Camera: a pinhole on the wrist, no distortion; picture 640 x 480 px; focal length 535.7 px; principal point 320.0 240.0 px. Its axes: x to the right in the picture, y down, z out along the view. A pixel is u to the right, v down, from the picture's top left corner.
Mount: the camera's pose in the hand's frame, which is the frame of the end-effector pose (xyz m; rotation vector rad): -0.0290 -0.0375 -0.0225 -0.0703 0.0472 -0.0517
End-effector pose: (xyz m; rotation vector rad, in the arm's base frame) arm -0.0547 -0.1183 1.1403 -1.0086 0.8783 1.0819
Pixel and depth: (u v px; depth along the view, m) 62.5 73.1 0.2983
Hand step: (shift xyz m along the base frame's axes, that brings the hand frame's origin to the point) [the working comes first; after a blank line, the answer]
In the camera's frame: -0.1434 -0.0929 0.2983

0.0819 0.2127 0.2599
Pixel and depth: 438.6 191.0 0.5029
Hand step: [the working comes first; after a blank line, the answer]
In the camera's frame: 0.1113 -0.0460 0.5029

0.1171 0.4732 0.0603
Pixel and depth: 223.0 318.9 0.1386
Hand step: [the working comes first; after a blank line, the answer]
In the camera's frame: -0.0251 0.0204 0.1386

0.0040 0.0956 0.0795
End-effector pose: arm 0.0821 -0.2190 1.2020 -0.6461 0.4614 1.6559
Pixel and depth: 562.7 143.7 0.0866
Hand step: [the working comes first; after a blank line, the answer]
In the camera's frame: 0.0392 -0.0156 0.0866

0.0368 0.0588 0.0421
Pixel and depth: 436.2 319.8 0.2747
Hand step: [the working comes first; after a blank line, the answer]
In the camera's frame: 0.0596 0.0409 0.2747

-0.0624 0.1850 0.1571
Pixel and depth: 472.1 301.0 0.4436
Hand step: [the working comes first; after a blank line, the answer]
In the camera's frame: 0.1260 0.0505 0.4436

-0.1137 0.3416 0.2337
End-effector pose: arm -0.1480 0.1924 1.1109 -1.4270 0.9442 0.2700
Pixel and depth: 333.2 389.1 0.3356
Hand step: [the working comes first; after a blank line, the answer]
In the camera's frame: 0.0083 0.0934 0.3356

0.0660 0.2922 -0.0966
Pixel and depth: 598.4 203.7 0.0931
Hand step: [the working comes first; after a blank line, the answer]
In the camera's frame: 0.0484 -0.0063 0.0931

0.0684 0.0465 0.0033
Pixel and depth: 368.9 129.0 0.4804
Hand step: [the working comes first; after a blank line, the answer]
In the camera's frame: 0.0439 -0.0995 0.4804

0.2717 0.3888 -0.0084
